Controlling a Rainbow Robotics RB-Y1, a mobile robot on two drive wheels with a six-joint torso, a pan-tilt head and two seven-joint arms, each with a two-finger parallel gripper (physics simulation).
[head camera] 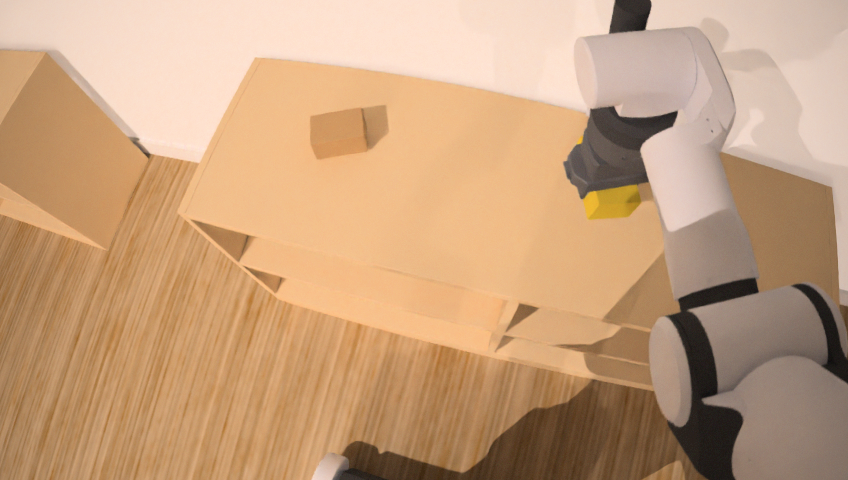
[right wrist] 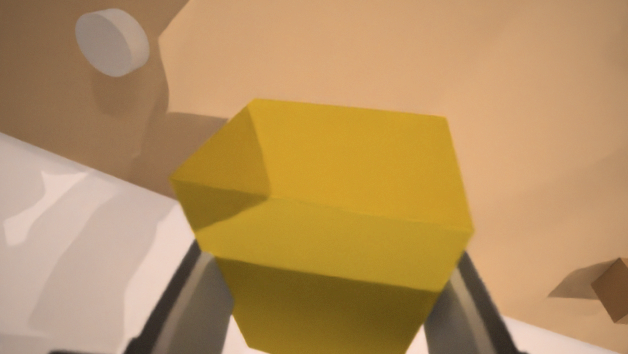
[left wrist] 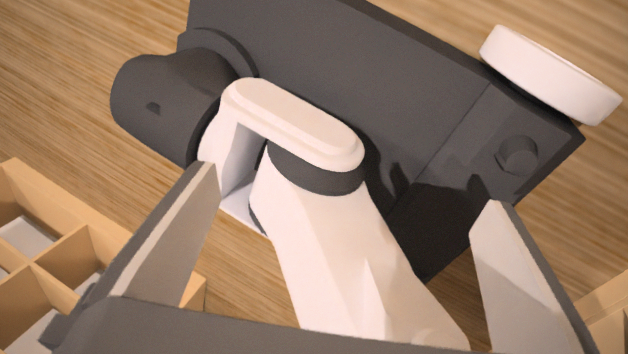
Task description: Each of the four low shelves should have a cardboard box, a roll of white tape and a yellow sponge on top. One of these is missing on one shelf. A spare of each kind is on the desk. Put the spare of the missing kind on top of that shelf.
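Places are measured from the robot's base along level axes (x ahead, y left, z up), in centimetres.
Where they show: left gripper, fingertip midpoint: [left wrist: 347,199]; right gripper, fingertip midpoint: [head camera: 606,188] [right wrist: 326,211].
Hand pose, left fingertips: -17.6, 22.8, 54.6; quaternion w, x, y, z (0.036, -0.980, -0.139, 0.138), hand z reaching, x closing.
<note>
Things, the pixels of their top centre, and the offset from my left fingertips, as dx, dy, dz. "*": a spot on its surface instead. Level surfaces: height alone.
- low shelf's wooden top, its level: dz +6.6
- brown cardboard box, middle of its top: [head camera: 336,125] +83.0, +10.9, +11.6
- white tape, middle of its top: [right wrist: 103,46] +82.6, -51.8, +9.0
- yellow sponge, middle of its top: [right wrist: 315,328] [head camera: 610,167] +78.6, -31.6, +25.6
- wooden compartment unit, surface spot: [left wrist: 65,245] * -88.6, -129.4, -35.0
A low shelf's wooden top [head camera: 416,196] [right wrist: 525,100] spans the middle of the head view. A brown cardboard box [head camera: 339,133] [right wrist: 612,292] stands near its left end. A roll of white tape [right wrist: 112,42] lies on the top in the right wrist view; the arm hides it in the head view. My right gripper [head camera: 606,175] [right wrist: 332,252] is shut on a yellow sponge [head camera: 612,203] [right wrist: 350,165] and holds it over the top, between the box and the tape; the exact height is hard to tell. My left gripper [left wrist: 347,199] is open and empty, away from the shelf.
Another wooden shelf unit [head camera: 71,136] stands at the left of the head view. A white wall [head camera: 416,35] rises behind. The left wrist view shows my dark base [left wrist: 375,100], a white wheel [left wrist: 547,75] and a wooden compartment unit [left wrist: 65,245] at lower left.
</note>
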